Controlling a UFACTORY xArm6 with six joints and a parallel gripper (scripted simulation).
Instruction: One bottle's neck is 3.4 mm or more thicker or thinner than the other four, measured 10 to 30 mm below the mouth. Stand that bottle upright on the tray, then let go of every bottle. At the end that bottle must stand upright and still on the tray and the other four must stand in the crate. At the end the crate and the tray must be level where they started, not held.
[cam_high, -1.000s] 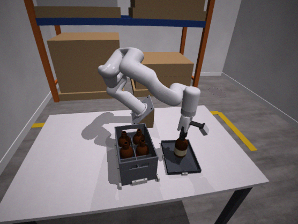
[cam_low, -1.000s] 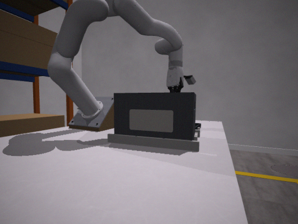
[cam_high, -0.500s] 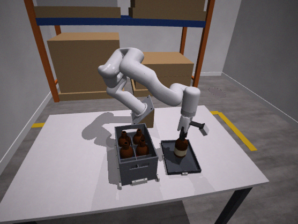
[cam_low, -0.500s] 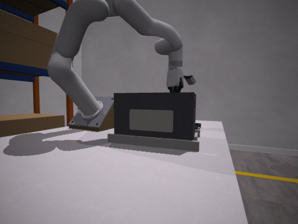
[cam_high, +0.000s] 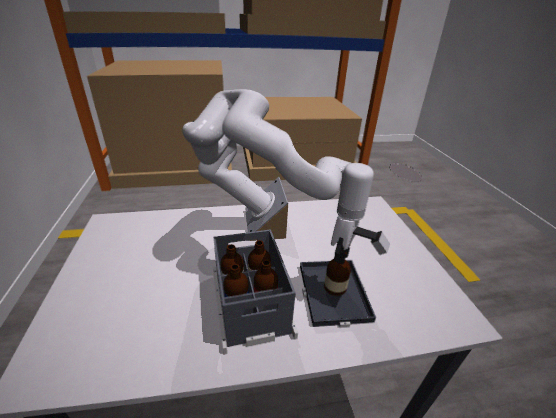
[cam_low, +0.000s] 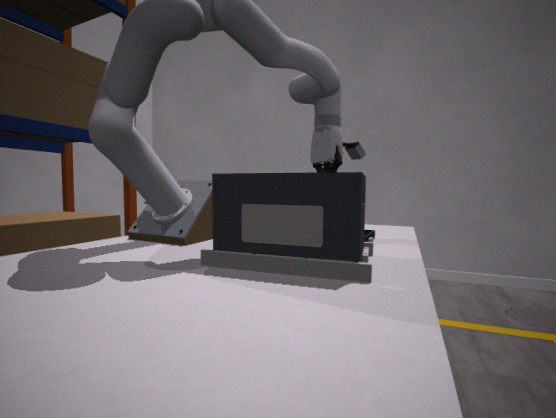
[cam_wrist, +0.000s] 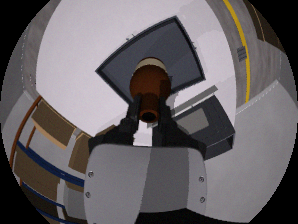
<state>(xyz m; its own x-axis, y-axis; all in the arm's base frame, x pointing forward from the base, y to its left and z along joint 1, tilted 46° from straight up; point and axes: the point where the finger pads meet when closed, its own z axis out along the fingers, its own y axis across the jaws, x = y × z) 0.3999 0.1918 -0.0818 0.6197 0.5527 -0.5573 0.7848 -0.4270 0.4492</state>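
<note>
Right now my hand is 160 mm above the dark tray. Round my hand: glass bottle (80 mm behind, 240 mm to the right, 80 mm below); then dark grey crate (10 mm ahead, 270 mm to the right, 90 mm below).
</note>
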